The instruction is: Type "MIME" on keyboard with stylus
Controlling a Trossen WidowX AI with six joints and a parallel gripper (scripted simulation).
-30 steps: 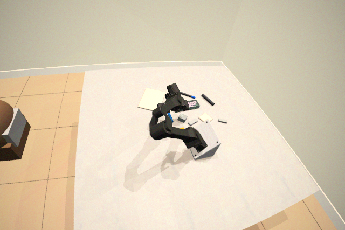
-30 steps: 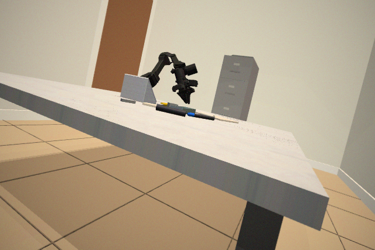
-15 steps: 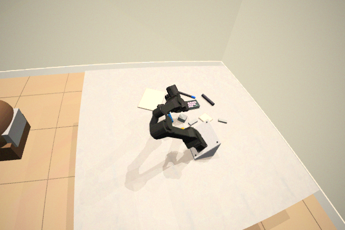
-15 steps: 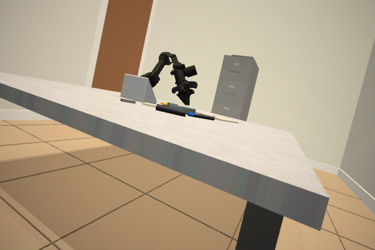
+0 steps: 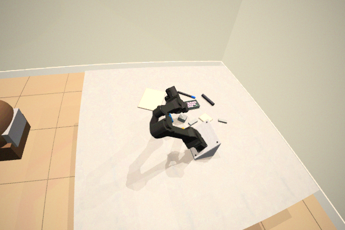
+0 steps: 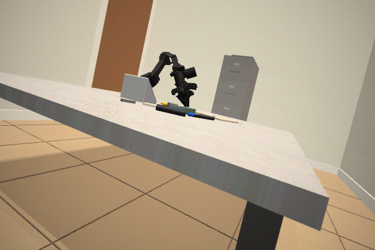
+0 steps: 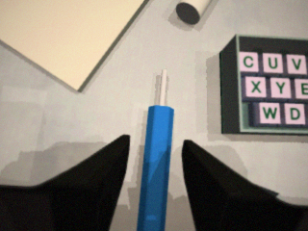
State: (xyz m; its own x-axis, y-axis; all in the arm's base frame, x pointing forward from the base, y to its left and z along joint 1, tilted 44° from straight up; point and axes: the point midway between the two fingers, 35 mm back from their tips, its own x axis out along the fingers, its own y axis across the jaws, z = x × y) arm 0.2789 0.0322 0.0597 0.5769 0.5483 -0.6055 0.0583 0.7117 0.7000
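Now: gripper tip 20 mm above the blue stylus and 10 mm short of it. From my gripper tip the other things lie so: yellow pencil (140 mm behind, 30 mm to the left, 20 mm below); tan sheet (160 mm ahead, 60 mm to the left, 20 mm below); small tan card (230 mm to the right, 90 mm behind, 20 mm below).
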